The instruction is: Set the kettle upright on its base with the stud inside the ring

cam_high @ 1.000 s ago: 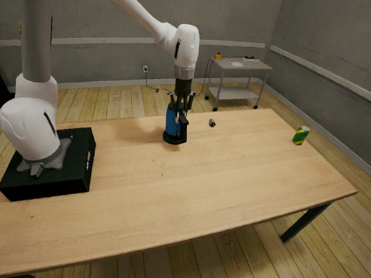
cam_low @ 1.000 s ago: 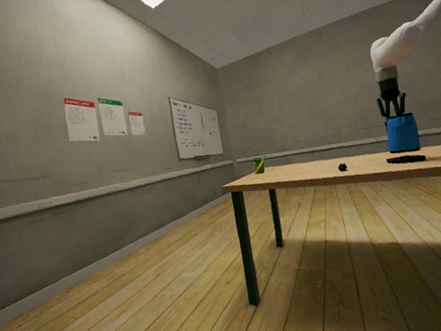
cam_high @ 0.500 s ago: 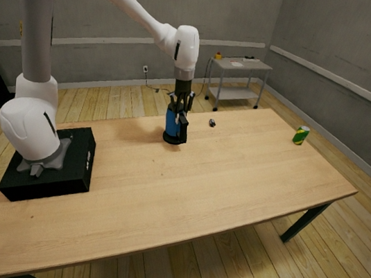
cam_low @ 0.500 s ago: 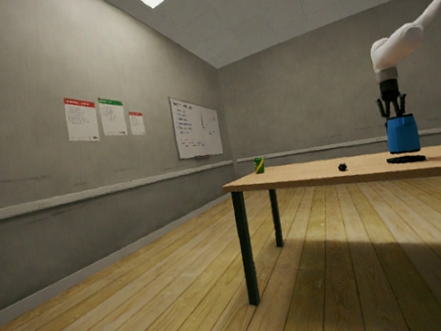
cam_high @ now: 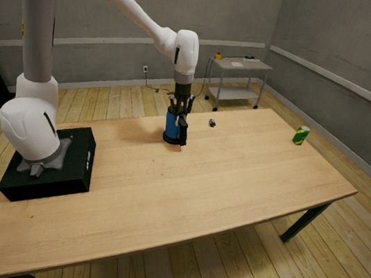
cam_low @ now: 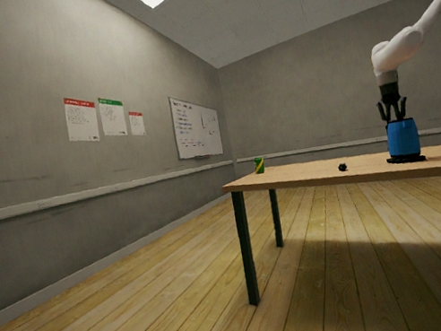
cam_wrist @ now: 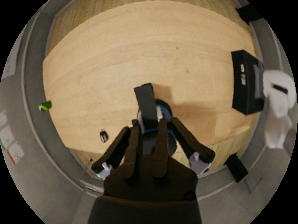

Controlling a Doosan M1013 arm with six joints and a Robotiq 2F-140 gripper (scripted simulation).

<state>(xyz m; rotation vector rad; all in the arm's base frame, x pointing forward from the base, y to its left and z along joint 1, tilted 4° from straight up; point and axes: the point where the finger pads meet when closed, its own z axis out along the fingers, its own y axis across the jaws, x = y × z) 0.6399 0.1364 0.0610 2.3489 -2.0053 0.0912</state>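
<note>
My hand is 10 mm past the blue kettle, 30 mm to the right of it and 50 mm above it. Round my hand: black round base 10 mm behind, 70 mm to the left, 160 mm below.
</note>
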